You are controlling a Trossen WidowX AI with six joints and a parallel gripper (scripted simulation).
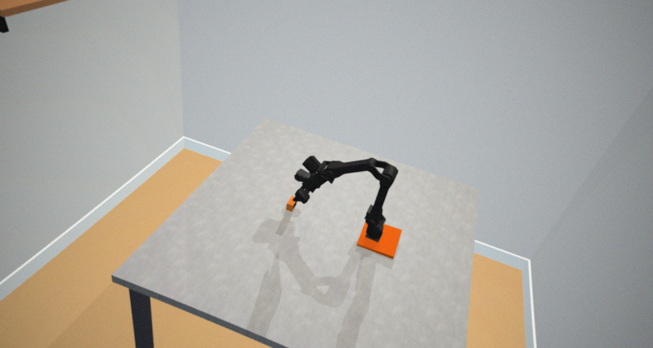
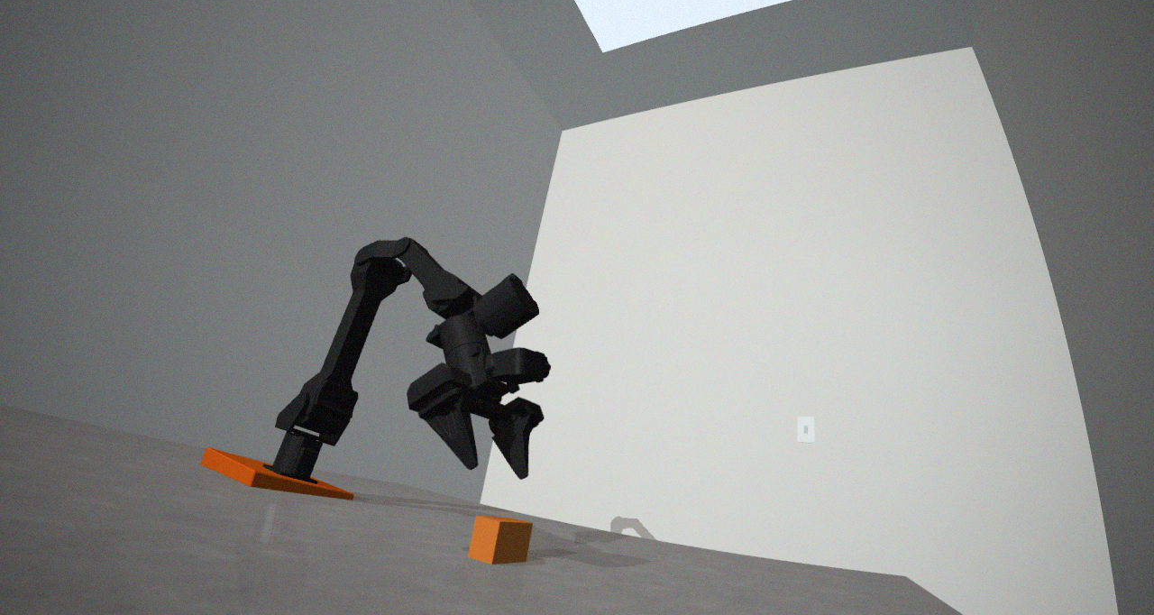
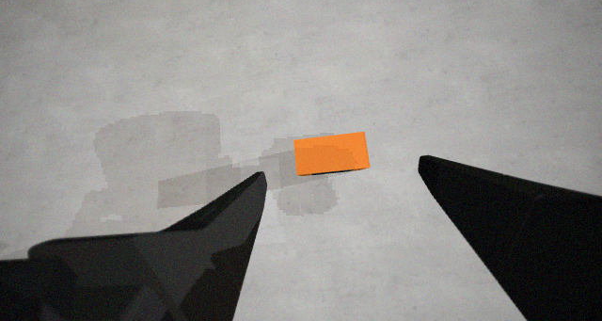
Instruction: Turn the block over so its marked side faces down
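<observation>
My gripper tip is now 60 mm above the orange block and 10 mm short of it.
</observation>
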